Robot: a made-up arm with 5 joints. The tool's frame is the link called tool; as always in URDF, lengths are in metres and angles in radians. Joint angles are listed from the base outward.
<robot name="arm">
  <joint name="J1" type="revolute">
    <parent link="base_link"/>
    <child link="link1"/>
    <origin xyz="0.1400 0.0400 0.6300" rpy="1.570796 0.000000 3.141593"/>
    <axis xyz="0 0 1"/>
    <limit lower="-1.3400" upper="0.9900"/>
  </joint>
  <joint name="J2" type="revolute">
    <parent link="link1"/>
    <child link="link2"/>
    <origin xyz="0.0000 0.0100 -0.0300" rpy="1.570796 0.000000 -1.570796"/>
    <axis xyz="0 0 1"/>
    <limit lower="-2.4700" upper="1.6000"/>
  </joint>
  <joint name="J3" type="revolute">
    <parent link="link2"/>
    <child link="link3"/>
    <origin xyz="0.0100 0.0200 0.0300" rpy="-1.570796 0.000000 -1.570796"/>
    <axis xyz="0 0 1"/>
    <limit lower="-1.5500" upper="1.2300"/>
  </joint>
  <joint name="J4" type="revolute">
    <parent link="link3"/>
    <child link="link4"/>
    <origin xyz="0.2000 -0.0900 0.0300" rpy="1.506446 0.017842 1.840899"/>
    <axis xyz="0 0 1"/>
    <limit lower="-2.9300" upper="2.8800"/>
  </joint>
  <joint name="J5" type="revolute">
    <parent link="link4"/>
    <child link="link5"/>
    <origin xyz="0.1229 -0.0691 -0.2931" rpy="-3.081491 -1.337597 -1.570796"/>
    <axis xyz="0 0 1"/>
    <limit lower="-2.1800" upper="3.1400"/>
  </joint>
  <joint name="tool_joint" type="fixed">
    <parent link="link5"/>
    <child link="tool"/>
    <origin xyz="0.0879 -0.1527 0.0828" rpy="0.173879 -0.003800 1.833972"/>
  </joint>
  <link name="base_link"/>
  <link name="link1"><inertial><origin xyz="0.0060 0.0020 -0.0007"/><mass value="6.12"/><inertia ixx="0.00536" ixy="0" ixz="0" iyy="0.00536" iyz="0" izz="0.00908"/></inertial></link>
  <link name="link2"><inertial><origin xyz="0.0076 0.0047 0.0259"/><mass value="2.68"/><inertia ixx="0.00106" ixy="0" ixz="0" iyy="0.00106" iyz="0" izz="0.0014"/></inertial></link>
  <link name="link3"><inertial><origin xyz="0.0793 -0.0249 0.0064"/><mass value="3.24"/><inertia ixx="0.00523" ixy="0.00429" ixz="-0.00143" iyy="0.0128" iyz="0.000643" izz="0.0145"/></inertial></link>
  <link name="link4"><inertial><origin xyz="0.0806 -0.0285 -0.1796"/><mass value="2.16"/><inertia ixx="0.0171" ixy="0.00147" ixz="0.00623" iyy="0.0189" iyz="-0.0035" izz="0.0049"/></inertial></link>
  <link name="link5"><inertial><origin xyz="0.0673 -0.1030 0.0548"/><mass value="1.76"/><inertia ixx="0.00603" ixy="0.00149" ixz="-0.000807" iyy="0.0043" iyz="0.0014" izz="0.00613"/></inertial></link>
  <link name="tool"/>
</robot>
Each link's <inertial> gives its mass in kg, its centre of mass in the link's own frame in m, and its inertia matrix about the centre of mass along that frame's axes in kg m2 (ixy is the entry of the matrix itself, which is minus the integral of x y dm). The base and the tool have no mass. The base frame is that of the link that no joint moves.
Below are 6 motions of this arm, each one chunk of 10 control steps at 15 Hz.
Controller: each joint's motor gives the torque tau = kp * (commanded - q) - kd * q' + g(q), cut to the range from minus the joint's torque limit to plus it. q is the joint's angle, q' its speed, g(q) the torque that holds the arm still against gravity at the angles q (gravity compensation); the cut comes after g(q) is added. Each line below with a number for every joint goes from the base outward.
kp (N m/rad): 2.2 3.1 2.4 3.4 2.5
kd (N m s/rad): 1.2 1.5 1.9 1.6 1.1
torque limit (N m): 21 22 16 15 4.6
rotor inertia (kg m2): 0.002 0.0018 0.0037 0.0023 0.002
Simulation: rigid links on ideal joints. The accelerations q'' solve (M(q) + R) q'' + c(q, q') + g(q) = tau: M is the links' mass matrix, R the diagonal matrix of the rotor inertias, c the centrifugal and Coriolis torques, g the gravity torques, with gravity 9.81 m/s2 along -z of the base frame. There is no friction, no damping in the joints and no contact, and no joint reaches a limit. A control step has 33 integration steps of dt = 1/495 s. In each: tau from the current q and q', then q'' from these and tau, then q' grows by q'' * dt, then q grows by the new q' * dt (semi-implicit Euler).
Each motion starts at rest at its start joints. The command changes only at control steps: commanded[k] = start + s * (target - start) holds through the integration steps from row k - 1 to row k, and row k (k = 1, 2, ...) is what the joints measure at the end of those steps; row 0 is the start. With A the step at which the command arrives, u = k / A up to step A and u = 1 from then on. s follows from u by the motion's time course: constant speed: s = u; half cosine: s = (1 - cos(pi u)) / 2; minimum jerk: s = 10 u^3 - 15 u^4 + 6 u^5; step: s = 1 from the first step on.
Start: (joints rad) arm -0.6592 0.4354 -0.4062 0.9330 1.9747
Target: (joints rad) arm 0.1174 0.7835 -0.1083 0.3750 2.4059
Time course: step
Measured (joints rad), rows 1 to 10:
1: -0.6323 0.4516 -0.4014 0.9029 2.0060
2: -0.5755 0.4855 -0.3899 0.8443 2.0599
3: -0.5088 0.5246 -0.3749 0.7810 2.1146
4: -0.4415 0.5624 -0.3581 0.7215 2.1635
5: -0.3774 0.5965 -0.3402 0.6685 2.2051
6: -0.3178 0.6262 -0.3220 0.6226 2.2396
7: -0.2632 0.6515 -0.3040 0.5832 2.2680
8: -0.2135 0.6730 -0.2865 0.5497 2.2914
9: -0.1686 0.6911 -0.2698 0.5213 2.3105
10: -0.1284 0.7063 -0.2540 0.4973 2.3263

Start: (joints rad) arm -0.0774 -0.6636 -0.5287 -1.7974 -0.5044
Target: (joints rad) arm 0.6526 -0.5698 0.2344 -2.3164 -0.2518
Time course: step
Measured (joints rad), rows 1 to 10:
1: -0.0574 -0.6466 -0.5161 -1.8096 -0.5001
2: -0.0180 -0.6199 -0.4864 -1.8374 -0.4821
3: 0.0270 -0.5955 -0.4457 -1.8751 -0.4587
4: 0.0731 -0.5766 -0.3981 -1.9183 -0.4340
5: 0.1193 -0.5633 -0.3468 -1.9636 -0.4097
6: 0.1653 -0.5545 -0.2943 -2.0088 -0.3869
7: 0.2111 -0.5492 -0.2424 -2.0523 -0.3657
8: 0.2564 -0.5462 -0.1926 -2.0932 -0.3465
9: 0.3011 -0.5447 -0.1458 -2.1308 -0.3293
10: 0.3445 -0.5441 -0.1026 -2.1648 -0.3141

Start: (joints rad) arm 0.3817 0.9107 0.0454 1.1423 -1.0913
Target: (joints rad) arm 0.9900 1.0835 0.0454 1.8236 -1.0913
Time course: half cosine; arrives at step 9
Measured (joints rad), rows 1 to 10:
1: 0.3827 0.9115 0.0447 1.1437 -1.0910
2: 0.3868 0.9148 0.0420 1.1496 -1.0899
3: 0.3965 0.9218 0.0367 1.1633 -1.0882
4: 0.4133 0.9330 0.0291 1.1870 -1.0862
5: 0.4381 0.9482 0.0199 1.2214 -1.0842
6: 0.4706 0.9662 0.0104 1.2658 -1.0830
7: 0.5094 0.9857 0.0020 1.3177 -1.0828
8: 0.5520 1.0052 -0.0038 1.3738 -1.0841
9: 0.5955 1.0231 -0.0058 1.4299 -1.0870
10: 0.6375 1.0384 -0.0040 1.4827 -1.0909

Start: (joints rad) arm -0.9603 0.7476 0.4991 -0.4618 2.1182
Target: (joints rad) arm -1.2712 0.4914 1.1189 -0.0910 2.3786
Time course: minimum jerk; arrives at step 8
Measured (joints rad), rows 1 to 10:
1: -0.9605 0.7474 0.4997 -0.4613 2.1190
2: -0.9622 0.7458 0.5038 -0.4581 2.1237
3: -0.9670 0.7409 0.5152 -0.4491 2.1354
4: -0.9766 0.7308 0.5366 -0.4319 2.1549
5: -0.9918 0.7147 0.5681 -0.4064 2.1801
6: -1.0122 0.6937 0.6067 -0.3746 2.2074
7: -1.0363 0.6699 0.6479 -0.3405 2.2327
8: -1.0619 0.6459 0.6872 -0.3077 2.2535
9: -1.0875 0.6236 0.7231 -0.2778 2.2705
10: -1.1120 0.6035 0.7554 -0.2513 2.2849

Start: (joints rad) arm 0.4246 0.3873 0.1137 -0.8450 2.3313
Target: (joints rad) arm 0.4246 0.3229 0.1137 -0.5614 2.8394
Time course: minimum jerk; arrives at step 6
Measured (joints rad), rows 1 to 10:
1: 0.4248 0.3872 0.1142 -0.8439 2.3333
2: 0.4259 0.3867 0.1167 -0.8374 2.3454
3: 0.4287 0.3851 0.1218 -0.8218 2.3743
4: 0.4329 0.3819 0.1281 -0.7976 2.4195
5: 0.4376 0.3772 0.1332 -0.7696 2.4724
6: 0.4413 0.3714 0.1353 -0.7430 2.5232
7: 0.4433 0.3653 0.1349 -0.7194 2.5683
8: 0.4437 0.3593 0.1330 -0.6987 2.6076
9: 0.4427 0.3538 0.1303 -0.6804 2.6418
10: 0.4407 0.3488 0.1273 -0.6643 2.6713

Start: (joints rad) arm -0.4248 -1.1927 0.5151 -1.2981 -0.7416
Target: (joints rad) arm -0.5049 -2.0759 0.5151 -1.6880 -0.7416
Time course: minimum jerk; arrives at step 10
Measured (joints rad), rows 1 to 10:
1: -0.4249 -1.1932 0.5151 -1.2984 -0.7414
2: -0.4258 -1.1970 0.5153 -1.3009 -0.7403
3: -0.4285 -1.2086 0.5161 -1.3082 -0.7379
4: -0.4341 -1.2327 0.5178 -1.3227 -0.7342
5: -0.4428 -1.2719 0.5206 -1.3455 -0.7300
6: -0.4544 -1.3265 0.5243 -1.3759 -0.7261
7: -0.4678 -1.3933 0.5285 -1.4111 -0.7235
8: -0.4814 -1.4672 0.5326 -1.4478 -0.7226
9: -0.4937 -1.5417 0.5362 -1.4823 -0.7235
10: -0.5033 -1.6114 0.5386 -1.5121 -0.7257

